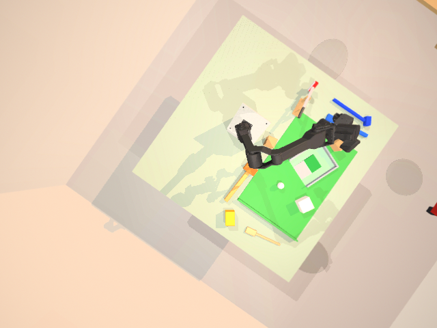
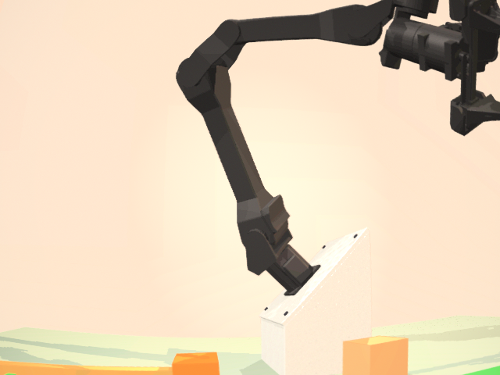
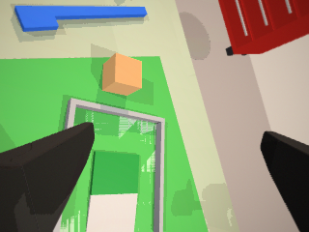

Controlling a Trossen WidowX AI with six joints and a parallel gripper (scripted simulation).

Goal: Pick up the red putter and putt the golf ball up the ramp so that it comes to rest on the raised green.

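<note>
The red putter is 26 cm below my gripper tip, 23 cm to the left of it and 17 cm behind it. Also, from my gripper tip: white golf ball: 31 cm to the right, 30 cm below, 1 cm ahead; then green mat: 33 cm below, 19 cm to the right, 8 cm ahead; then white cube: 33 cm to the right, 30 cm below, 21 cm ahead.
</note>
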